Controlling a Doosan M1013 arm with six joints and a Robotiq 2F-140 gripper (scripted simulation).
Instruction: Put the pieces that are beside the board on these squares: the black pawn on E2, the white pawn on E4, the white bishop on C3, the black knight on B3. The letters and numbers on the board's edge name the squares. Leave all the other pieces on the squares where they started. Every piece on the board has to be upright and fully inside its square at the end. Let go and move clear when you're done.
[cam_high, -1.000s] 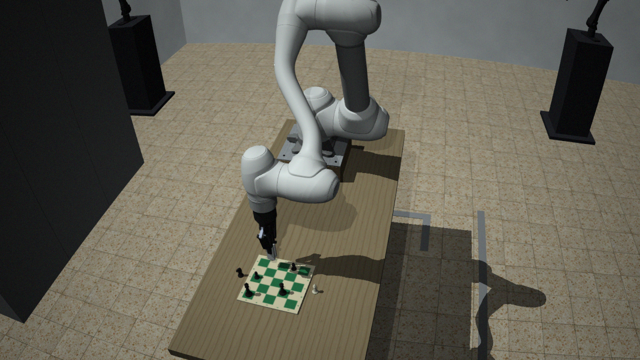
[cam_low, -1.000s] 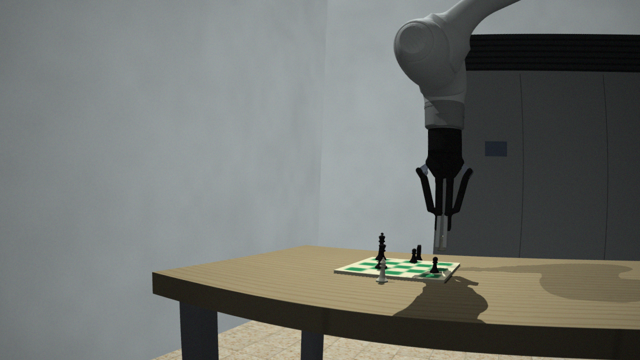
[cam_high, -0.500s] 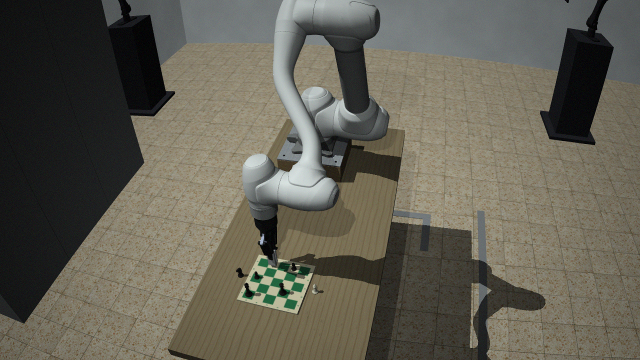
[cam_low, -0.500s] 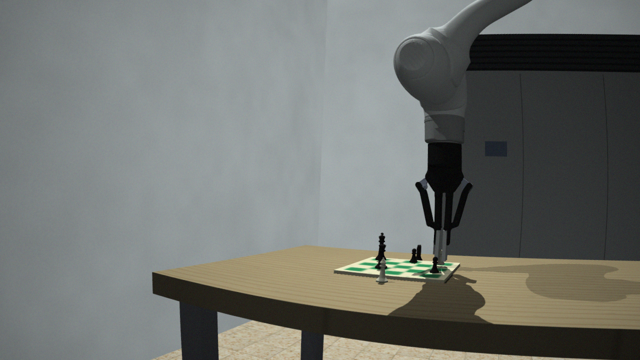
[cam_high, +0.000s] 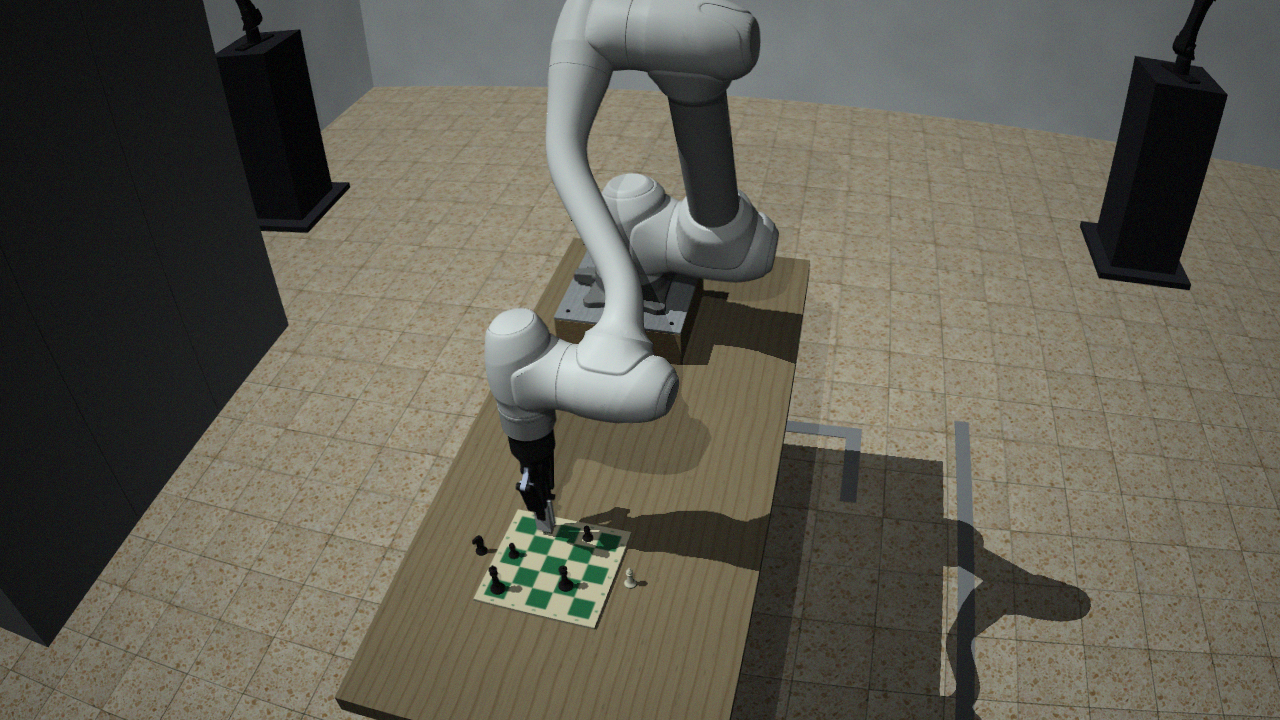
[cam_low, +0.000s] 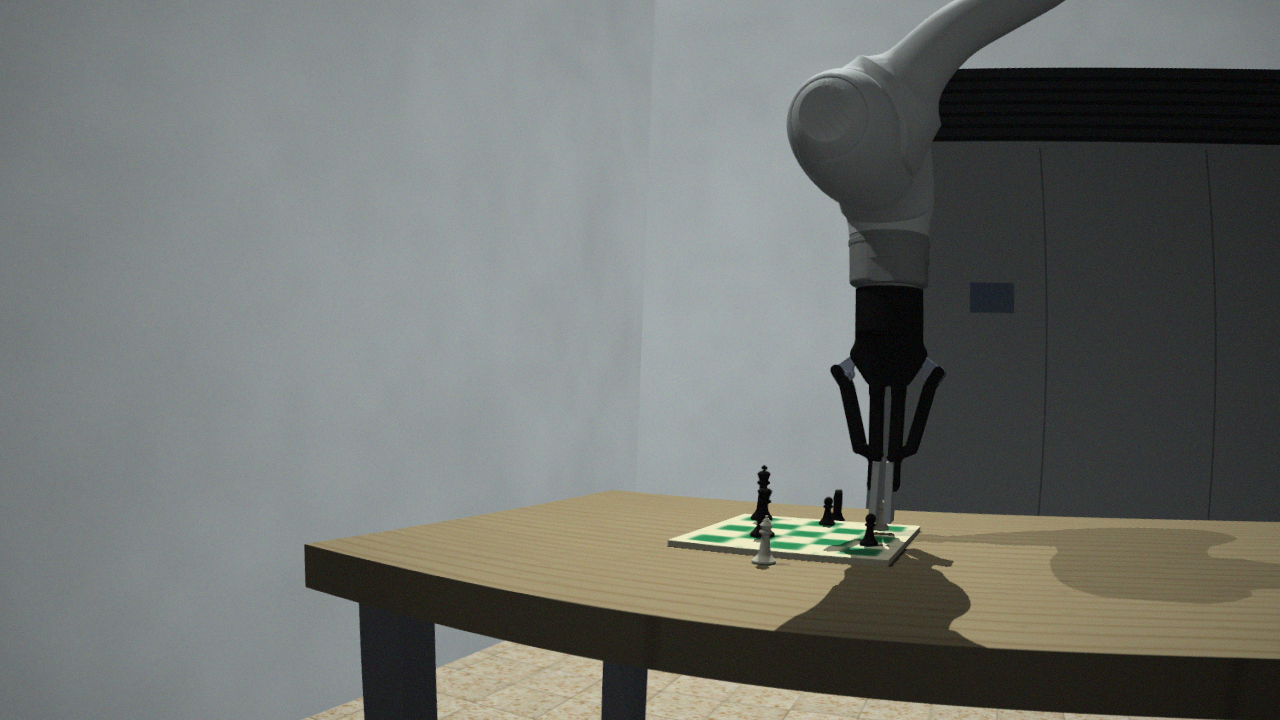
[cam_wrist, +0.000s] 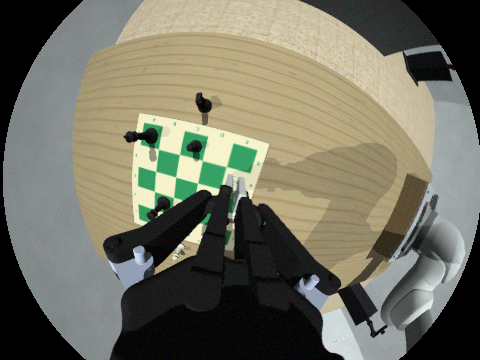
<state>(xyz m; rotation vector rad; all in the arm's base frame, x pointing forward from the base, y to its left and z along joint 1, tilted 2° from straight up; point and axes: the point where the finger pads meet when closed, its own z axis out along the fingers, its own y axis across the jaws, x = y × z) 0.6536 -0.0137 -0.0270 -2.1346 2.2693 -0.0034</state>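
Right now the white pawn is 3 cm below my hand. From my hand the other things lie so: white bishop (17 cm to the left, 8 cm ahead, 3 cm below); then black knight (11 cm to the right, 7 cm ahead, 4 cm below); then green-and-cream chessboard (8 cm ahead, 5 cm below, 3 cm to the left).
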